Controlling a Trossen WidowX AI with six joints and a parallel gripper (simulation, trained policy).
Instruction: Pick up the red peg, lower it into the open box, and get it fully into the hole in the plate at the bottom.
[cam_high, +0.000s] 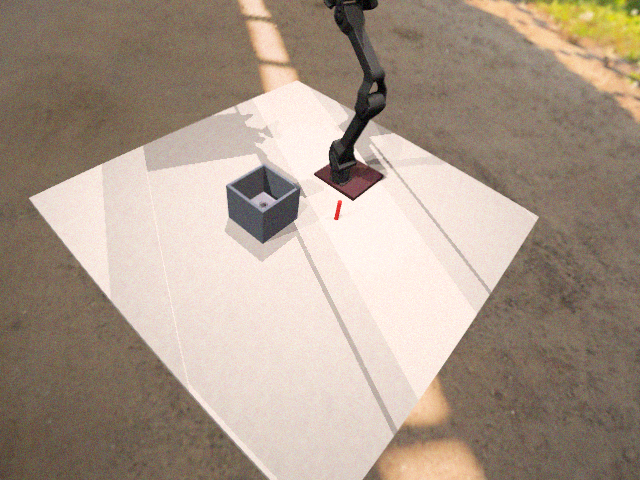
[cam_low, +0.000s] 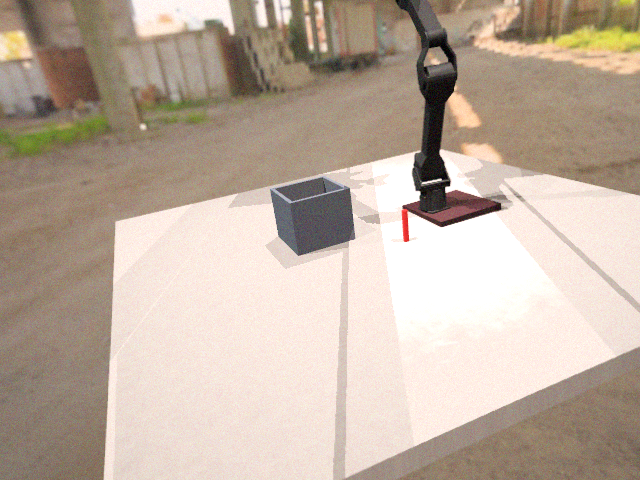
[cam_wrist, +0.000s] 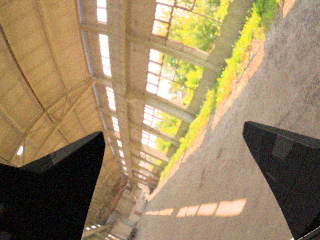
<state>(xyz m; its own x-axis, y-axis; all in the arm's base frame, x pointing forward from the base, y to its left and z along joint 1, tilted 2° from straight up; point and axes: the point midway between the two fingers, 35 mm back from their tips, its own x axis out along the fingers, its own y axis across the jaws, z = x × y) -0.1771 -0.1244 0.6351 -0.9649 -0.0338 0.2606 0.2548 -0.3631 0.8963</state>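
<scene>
Right now the red peg is 360 mm ahead of my gripper tip, 250 mm to the left of it and 620 mm below it. The rest, counted from my gripper tip: plate: 530 mm ahead, 80 mm to the left, 610 mm below.
</scene>
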